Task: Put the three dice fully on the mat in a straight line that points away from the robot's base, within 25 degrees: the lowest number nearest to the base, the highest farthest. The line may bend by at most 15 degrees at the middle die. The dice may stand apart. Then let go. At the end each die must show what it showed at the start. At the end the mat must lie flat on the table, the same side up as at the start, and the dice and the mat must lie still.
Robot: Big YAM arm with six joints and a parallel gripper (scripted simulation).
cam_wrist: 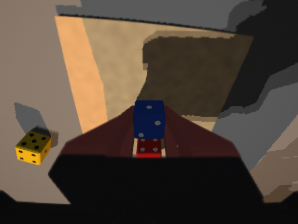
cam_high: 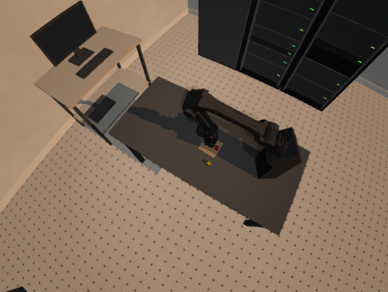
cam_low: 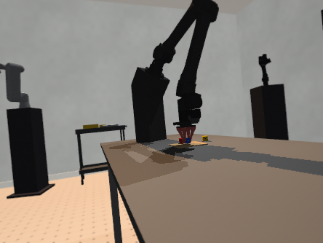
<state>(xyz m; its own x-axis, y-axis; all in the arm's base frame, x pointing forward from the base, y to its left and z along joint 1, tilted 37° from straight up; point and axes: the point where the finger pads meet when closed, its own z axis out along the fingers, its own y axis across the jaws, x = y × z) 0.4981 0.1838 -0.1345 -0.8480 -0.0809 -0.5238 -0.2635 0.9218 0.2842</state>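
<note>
Now: hand right at the blue die. Round my hand: tan mat: 2 cm below; yellow die: 11 cm to the left, 9 cm behind, 1 cm below; red die: 5 cm behind, 2 cm to the right.
</note>
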